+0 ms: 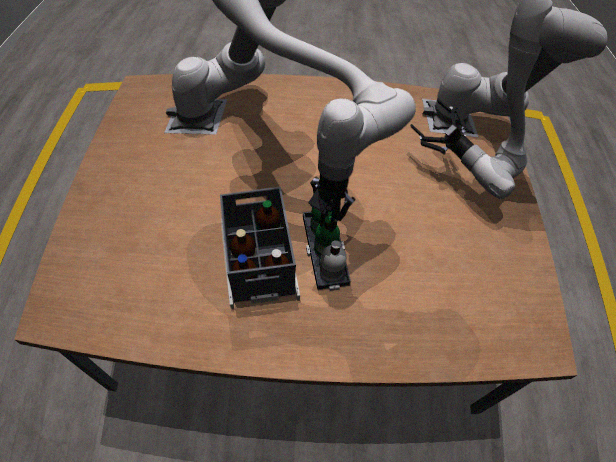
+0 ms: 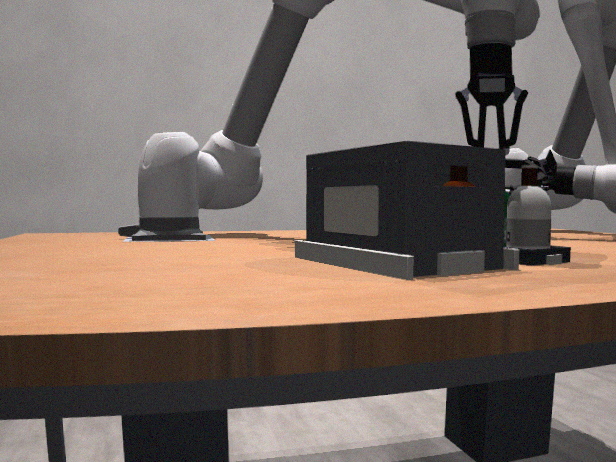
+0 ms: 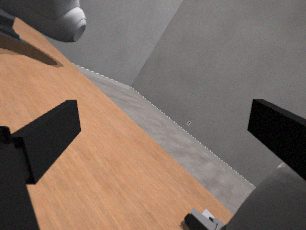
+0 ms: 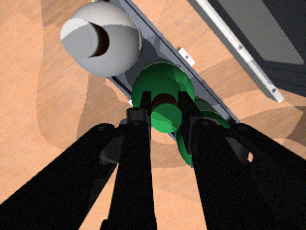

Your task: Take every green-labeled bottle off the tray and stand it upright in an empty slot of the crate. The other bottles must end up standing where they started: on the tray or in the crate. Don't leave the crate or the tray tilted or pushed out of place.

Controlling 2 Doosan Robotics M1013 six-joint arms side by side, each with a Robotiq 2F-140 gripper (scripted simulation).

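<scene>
There is a crate here, and a tray as well. I also see my own grippers: my left gripper, which appears in image 3 too, and my right gripper, which can be seen in image 4 as well.
</scene>
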